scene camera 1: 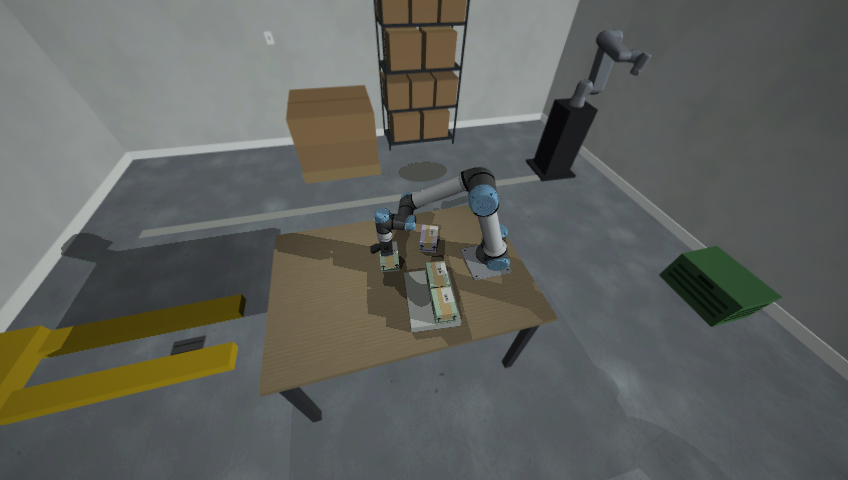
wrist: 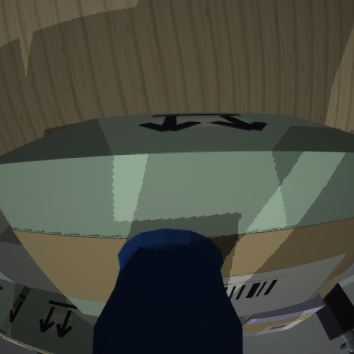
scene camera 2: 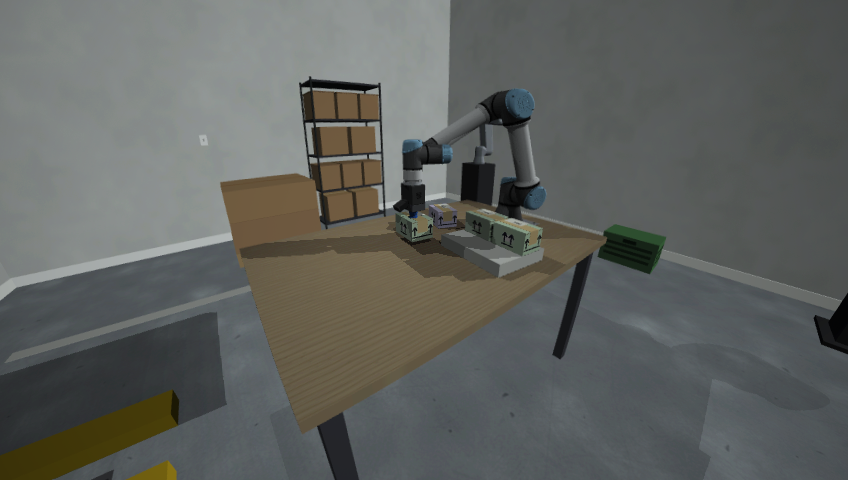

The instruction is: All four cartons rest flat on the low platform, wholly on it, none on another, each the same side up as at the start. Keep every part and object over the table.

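Note:
You'd find my suction cup (wrist: 169, 286) here, and a lilac carton (wrist: 282, 318) as well. I can also see a low grey platform (scene camera 2: 498, 261) (scene camera 1: 421, 316).

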